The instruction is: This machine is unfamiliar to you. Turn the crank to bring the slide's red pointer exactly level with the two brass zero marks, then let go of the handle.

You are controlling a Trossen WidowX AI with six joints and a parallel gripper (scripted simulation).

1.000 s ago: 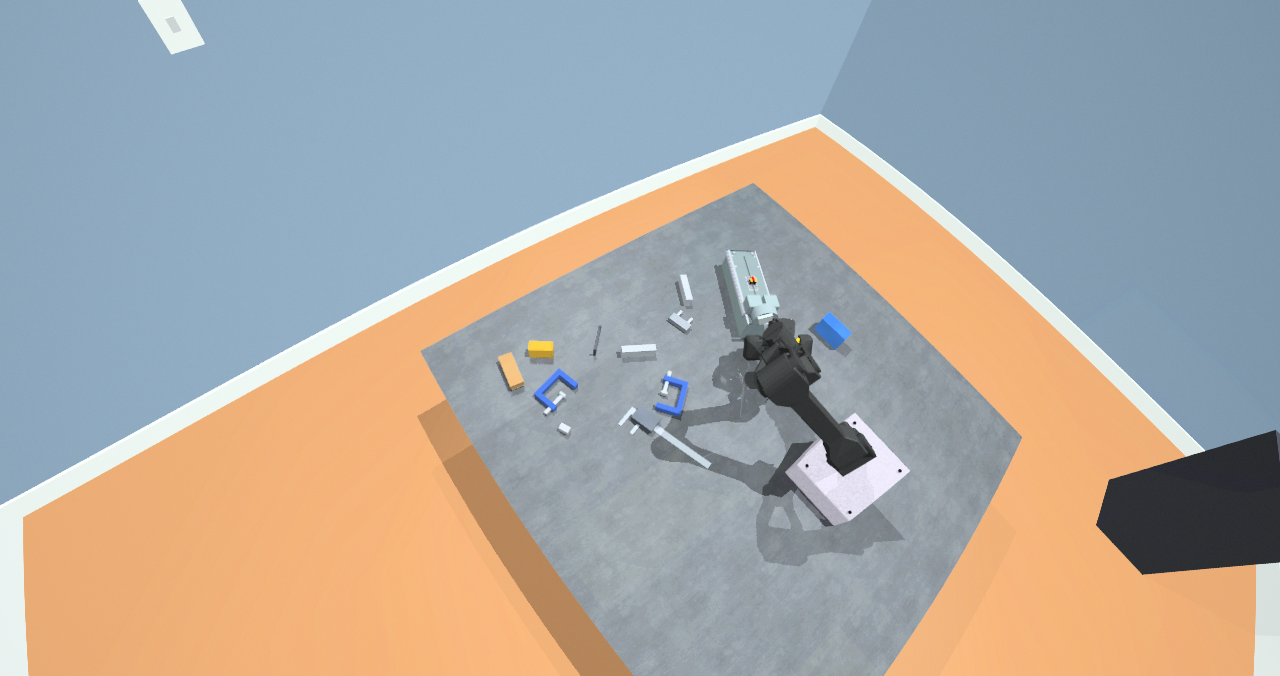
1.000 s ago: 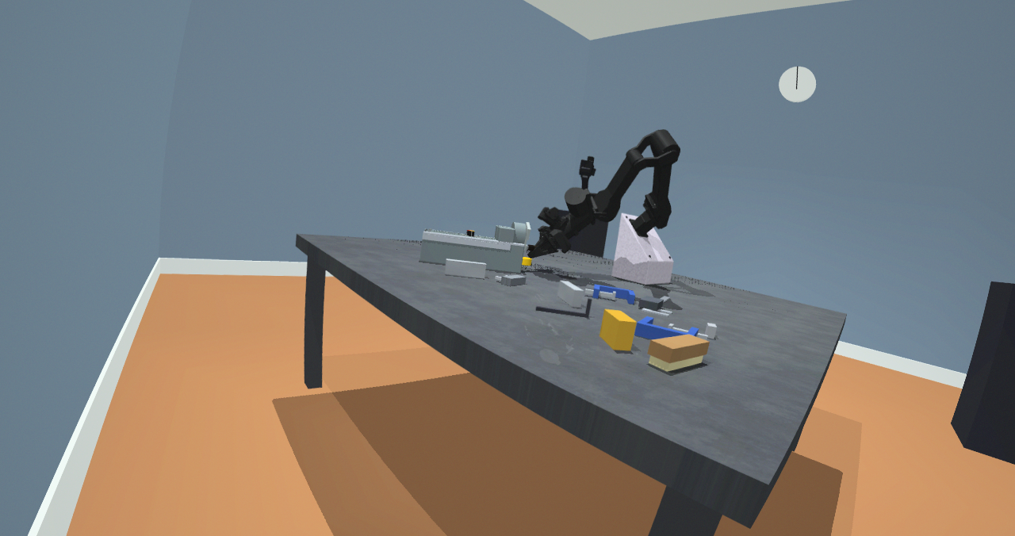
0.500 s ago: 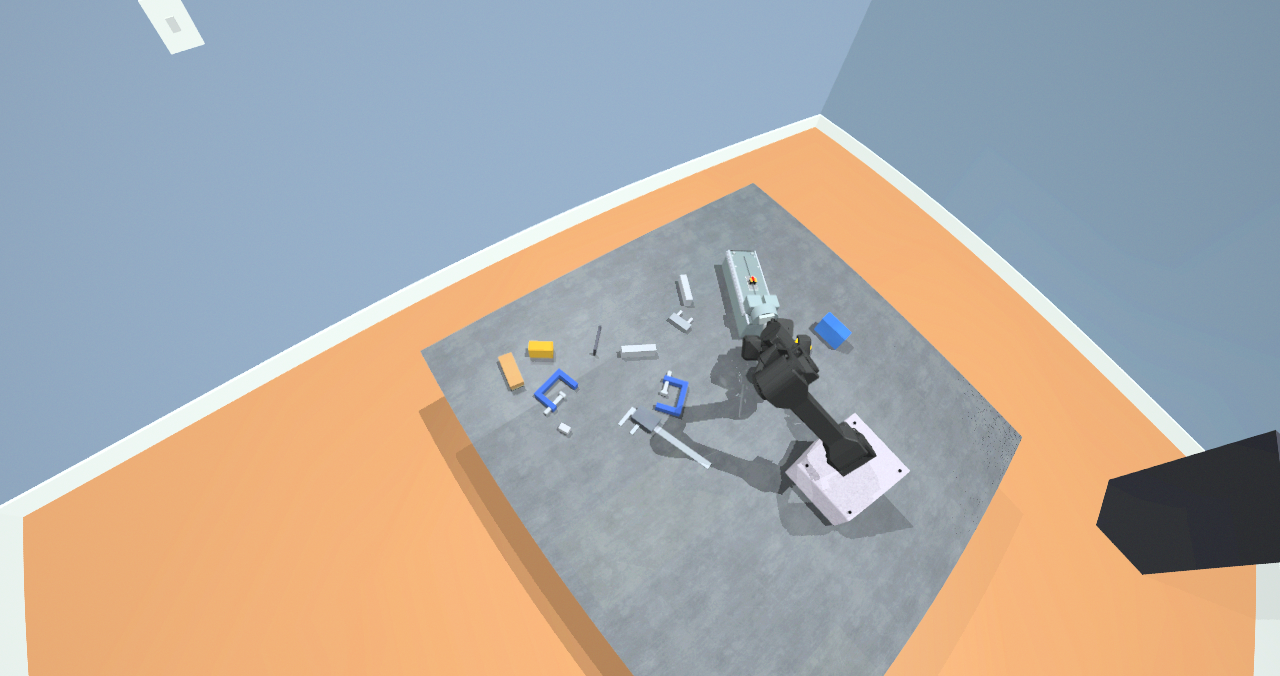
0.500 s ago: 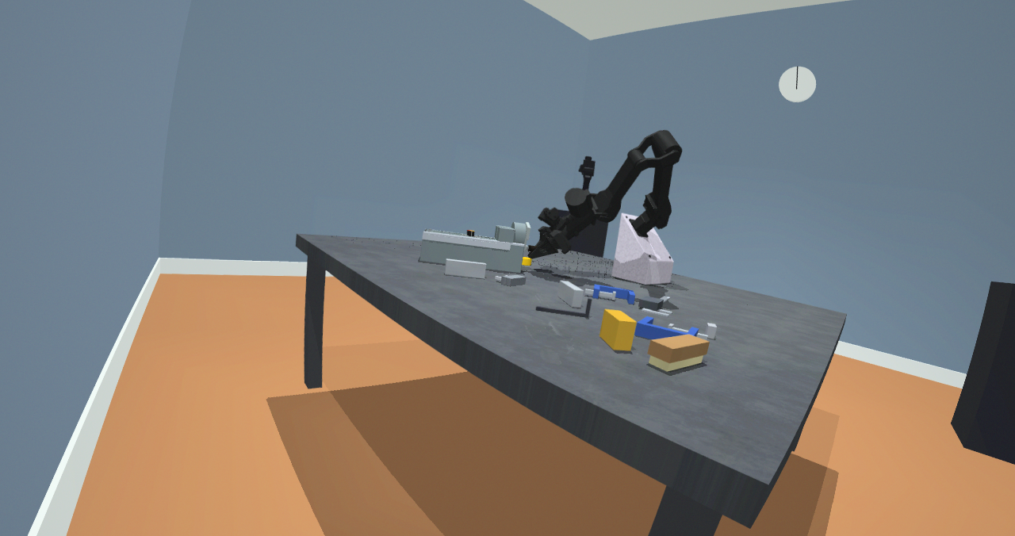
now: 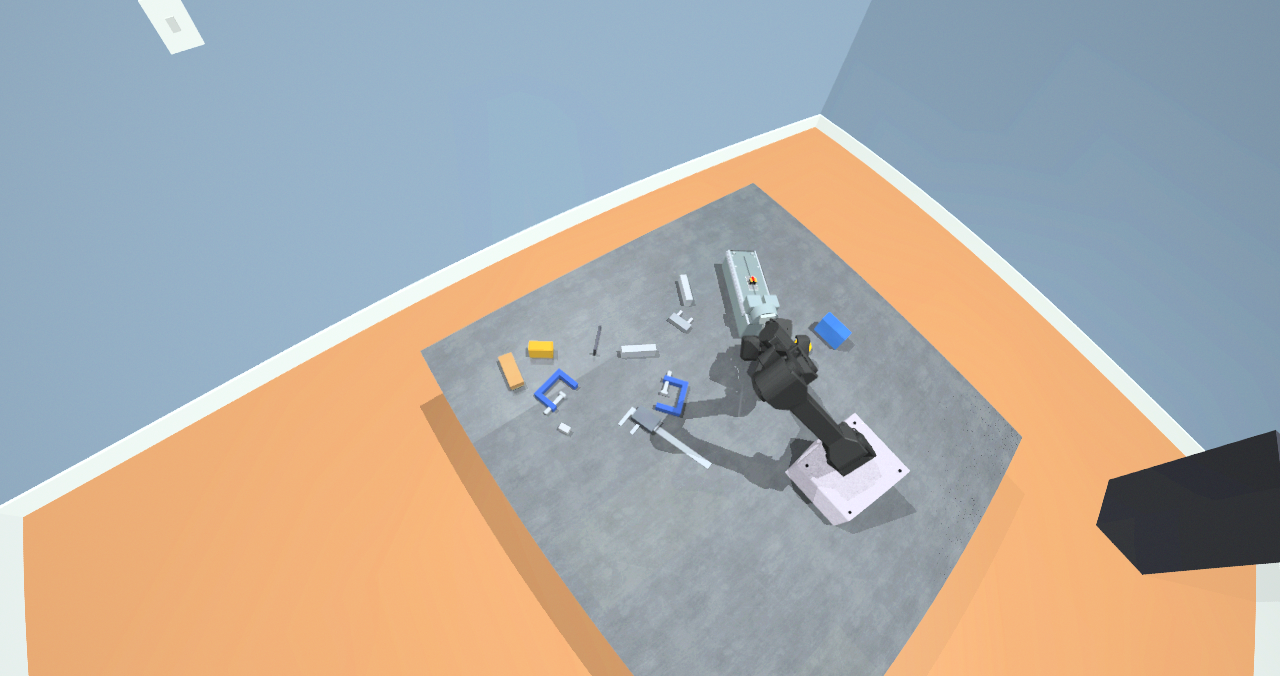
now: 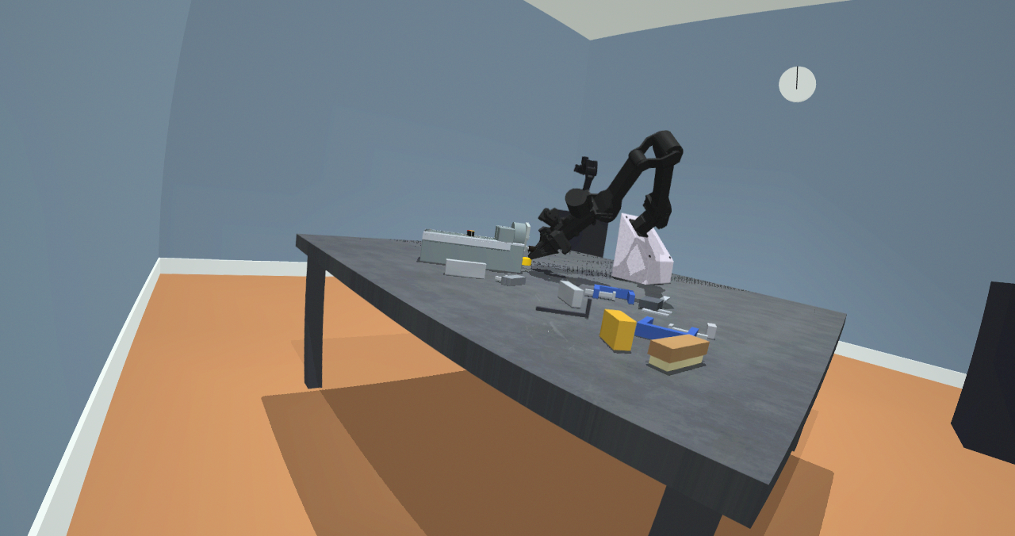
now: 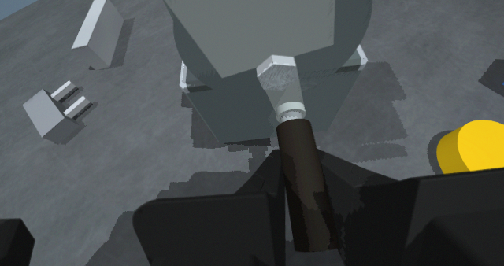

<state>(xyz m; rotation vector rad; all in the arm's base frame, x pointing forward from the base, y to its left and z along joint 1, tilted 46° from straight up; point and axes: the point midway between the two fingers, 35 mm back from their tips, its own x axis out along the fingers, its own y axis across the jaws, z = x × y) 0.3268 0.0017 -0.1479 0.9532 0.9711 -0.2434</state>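
The red pointer lies 15 cm ahead of my gripper tip, 9 cm to the right of it and 5 cm above it. From my gripper tip the other things lie so: dark handle: 2 cm behind, 1 cm to the left, 2 cm above; yellow round piece: 8 cm behind, 10 cm to the right, 3 cm below; pronged grey block: 19 cm ahead, 14 cm to the left, 3 cm below.
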